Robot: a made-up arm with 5 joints.
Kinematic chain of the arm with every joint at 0, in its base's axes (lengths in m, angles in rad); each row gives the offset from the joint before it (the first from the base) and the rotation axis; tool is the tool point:
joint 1: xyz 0 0 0.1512 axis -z
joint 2: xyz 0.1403 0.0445 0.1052 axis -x
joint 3: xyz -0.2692 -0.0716 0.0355 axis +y
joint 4: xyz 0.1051 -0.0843 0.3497 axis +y
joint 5: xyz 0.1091 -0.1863 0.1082 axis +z
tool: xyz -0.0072 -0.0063 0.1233
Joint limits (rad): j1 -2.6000..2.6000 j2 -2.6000..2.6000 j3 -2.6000..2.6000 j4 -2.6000..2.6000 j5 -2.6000..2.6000
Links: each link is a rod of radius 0.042 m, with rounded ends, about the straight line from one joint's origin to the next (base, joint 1, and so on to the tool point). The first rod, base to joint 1, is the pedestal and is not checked.
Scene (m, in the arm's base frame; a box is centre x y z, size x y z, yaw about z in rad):
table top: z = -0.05
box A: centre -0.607 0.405 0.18 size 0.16 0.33 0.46 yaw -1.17
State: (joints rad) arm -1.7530 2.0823 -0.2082 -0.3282 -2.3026
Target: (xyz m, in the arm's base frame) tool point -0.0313 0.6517 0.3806
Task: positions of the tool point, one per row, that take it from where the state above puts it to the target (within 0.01 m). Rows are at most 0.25 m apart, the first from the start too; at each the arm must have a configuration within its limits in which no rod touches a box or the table.
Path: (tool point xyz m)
1: -0.7506 -0.0950 0.3477
2: -0.6976 0.0695 0.4678
3: -0.5860 0.2193 0.5690
4: -0.4261 0.3427 0.6356
5: -0.3775 0.4489 0.5752
6: -0.2916 0.5444 0.5113
7: -0.1730 0.6156 0.4458
8: -0.0313 0.6517 0.3806

